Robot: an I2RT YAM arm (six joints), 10 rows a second.
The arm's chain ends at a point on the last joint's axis. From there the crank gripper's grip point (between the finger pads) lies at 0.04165 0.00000 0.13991 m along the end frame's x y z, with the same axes.
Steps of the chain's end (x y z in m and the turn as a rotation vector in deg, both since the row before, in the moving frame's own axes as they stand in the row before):
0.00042, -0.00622, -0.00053, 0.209, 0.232, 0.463
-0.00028, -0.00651, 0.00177, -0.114, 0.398, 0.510
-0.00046, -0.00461, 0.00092, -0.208, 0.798, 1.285
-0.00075, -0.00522, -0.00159, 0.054, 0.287, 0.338
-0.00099, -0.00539, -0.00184, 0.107, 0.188, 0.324
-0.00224, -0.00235, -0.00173, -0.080, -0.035, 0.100
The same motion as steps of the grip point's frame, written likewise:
0.00099, -0.00639, -0.00070, 0.209, 0.232, 0.463
0.00069, -0.00586, 0.00148, -0.114, 0.398, 0.510
0.00147, -0.00315, 0.00032, -0.208, 0.798, 1.285
-0.00005, -0.00510, -0.00180, 0.054, 0.287, 0.338
-0.00053, -0.00541, -0.00198, 0.107, 0.188, 0.324
-0.00233, -0.00208, -0.00170, -0.080, -0.035, 0.100

